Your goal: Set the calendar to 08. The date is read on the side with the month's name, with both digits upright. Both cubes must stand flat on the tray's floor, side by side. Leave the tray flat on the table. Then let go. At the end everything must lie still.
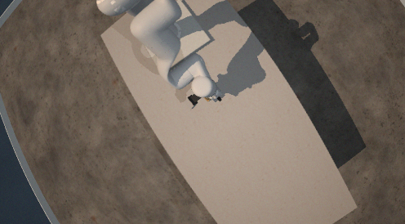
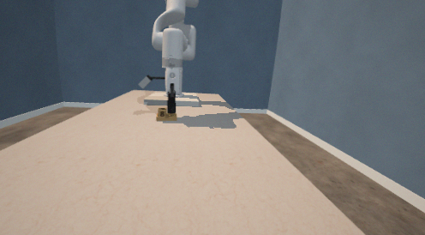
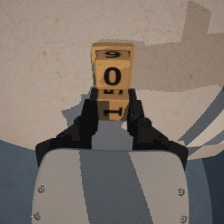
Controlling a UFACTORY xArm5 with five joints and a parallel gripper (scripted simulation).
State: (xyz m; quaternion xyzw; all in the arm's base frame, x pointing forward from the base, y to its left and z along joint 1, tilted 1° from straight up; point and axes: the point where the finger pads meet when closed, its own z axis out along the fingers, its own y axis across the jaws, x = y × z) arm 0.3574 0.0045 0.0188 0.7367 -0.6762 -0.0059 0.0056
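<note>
Now: hand 20 mm to the left of the wooden calendar tray and 40 mm above it.
</note>
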